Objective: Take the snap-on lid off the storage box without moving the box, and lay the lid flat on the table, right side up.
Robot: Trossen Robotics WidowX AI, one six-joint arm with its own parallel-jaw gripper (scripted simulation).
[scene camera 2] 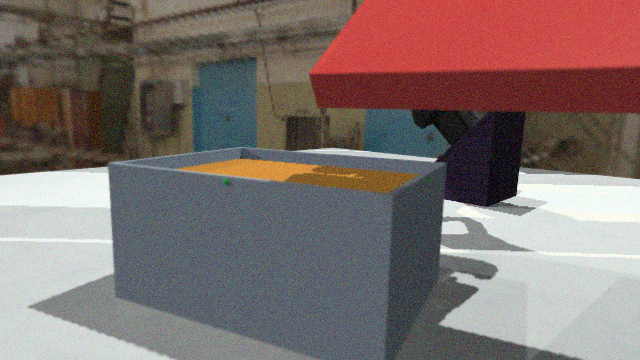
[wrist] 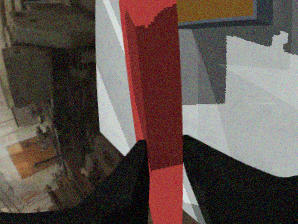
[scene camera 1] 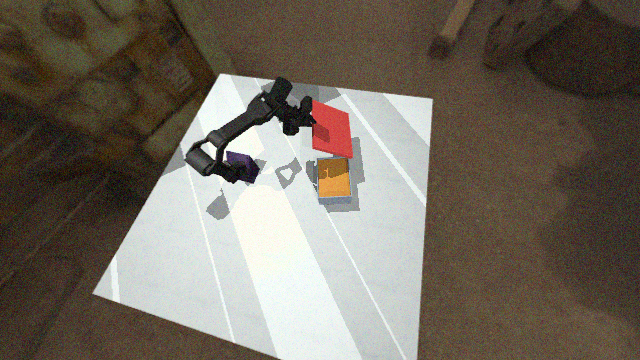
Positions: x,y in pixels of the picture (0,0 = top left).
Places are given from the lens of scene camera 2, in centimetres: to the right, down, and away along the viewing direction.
red lid (scene camera 2: 502,63): 7, -4, 16
grey-blue storage box (scene camera 2: 284,247): -2, 4, 23
The marked spots on the grey-blue storage box and the red lid are 14 cm apart.
